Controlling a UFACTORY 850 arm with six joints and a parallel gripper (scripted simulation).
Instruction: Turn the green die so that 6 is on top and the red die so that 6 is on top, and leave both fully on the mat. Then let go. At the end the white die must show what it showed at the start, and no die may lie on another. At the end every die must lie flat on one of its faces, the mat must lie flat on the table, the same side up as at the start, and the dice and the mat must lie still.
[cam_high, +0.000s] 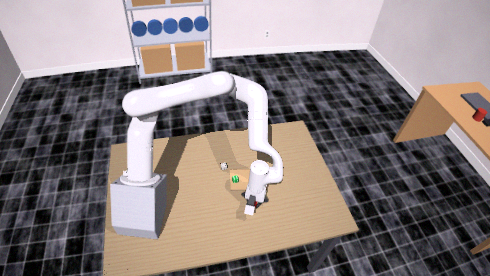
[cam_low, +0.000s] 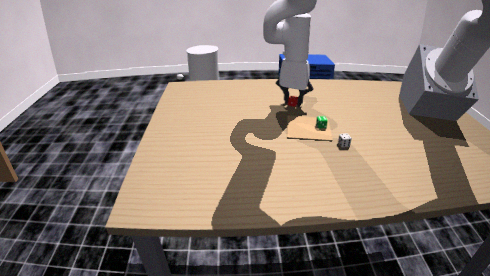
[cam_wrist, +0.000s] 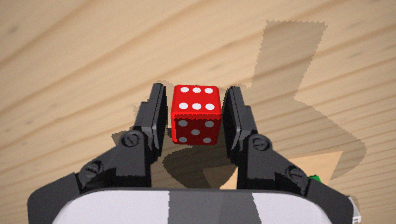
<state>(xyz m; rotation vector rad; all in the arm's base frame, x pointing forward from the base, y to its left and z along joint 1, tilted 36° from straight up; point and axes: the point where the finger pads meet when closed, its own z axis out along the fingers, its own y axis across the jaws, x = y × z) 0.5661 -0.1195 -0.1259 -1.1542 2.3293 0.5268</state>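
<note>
Now: the red die 10 mm below my hand. The rest, counted from my hand: tan mat 180 mm to the left, 20 mm below, 10 mm behind; then green die 180 mm to the left, 50 mm behind; then white die 280 mm to the left, 90 mm behind, 10 mm below.
</note>
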